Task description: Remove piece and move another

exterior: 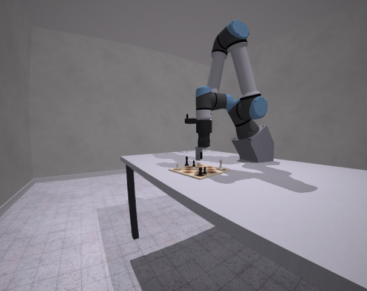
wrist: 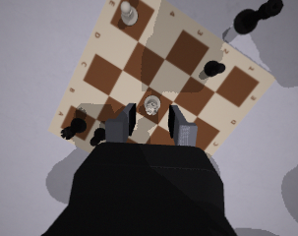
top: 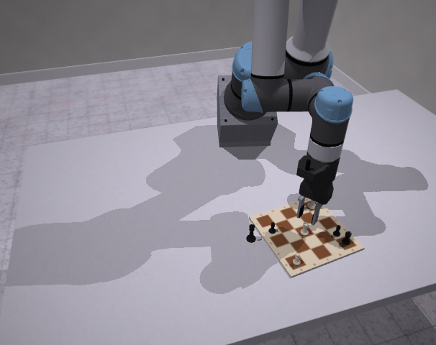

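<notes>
My hand is 7 cm above the chessboard. Round my hand: white pawn 8 cm ahead, 7 cm to the right, 5 cm below; then tall white piece 8 cm behind, 7 cm to the left, 4 cm below.
</notes>
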